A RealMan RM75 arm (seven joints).
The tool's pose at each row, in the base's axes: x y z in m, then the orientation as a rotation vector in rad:
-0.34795 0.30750 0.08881 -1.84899 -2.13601 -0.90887
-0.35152 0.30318 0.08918 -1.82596 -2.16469 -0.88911
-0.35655 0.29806 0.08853 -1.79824 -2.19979 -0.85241
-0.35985 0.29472 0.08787 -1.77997 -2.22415 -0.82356
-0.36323 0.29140 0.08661 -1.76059 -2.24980 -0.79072
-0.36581 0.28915 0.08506 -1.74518 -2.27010 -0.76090
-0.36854 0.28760 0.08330 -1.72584 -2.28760 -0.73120
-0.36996 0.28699 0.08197 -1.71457 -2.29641 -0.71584
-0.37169 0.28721 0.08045 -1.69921 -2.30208 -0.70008
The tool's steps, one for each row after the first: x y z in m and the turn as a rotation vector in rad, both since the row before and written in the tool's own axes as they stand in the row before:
-0.00266 -0.00343 -0.00356 0.01641 -0.00555 -0.02204
-0.00344 -0.00531 -0.00345 0.02765 -0.01030 -0.02531
-0.00228 -0.00368 -0.00194 0.02065 -0.00892 -0.01698
-0.00248 -0.00401 -0.00135 0.02306 -0.01029 -0.01779
-0.00187 -0.00325 -0.00030 0.02051 -0.00929 -0.01377
-0.00128 -0.00335 0.00029 0.02240 -0.00560 -0.01378
-0.00065 -0.00182 0.00064 0.01204 -0.00216 -0.00754
0.00009 -0.00198 0.00119 0.01463 0.00200 -0.00738

